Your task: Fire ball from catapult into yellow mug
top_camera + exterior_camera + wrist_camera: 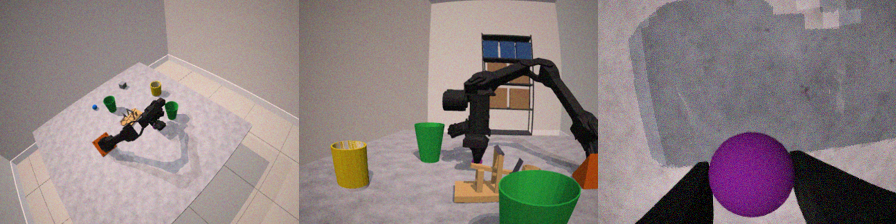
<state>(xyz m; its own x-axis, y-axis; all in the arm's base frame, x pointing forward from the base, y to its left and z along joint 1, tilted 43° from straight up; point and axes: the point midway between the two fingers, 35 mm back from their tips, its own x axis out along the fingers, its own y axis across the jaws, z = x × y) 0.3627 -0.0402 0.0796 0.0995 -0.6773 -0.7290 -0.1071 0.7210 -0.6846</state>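
My gripper tip is now 80 mm past the catapult upright frame, 180 mm to the right of it and 70 mm below it. From my gripper tip the other things lie so: wooden catapult (100 mm behind, 190 mm to the left, 40 mm above); then purple ball (10 mm above); then yellow mug (230 mm ahead, 280 mm to the left, 20 mm above).
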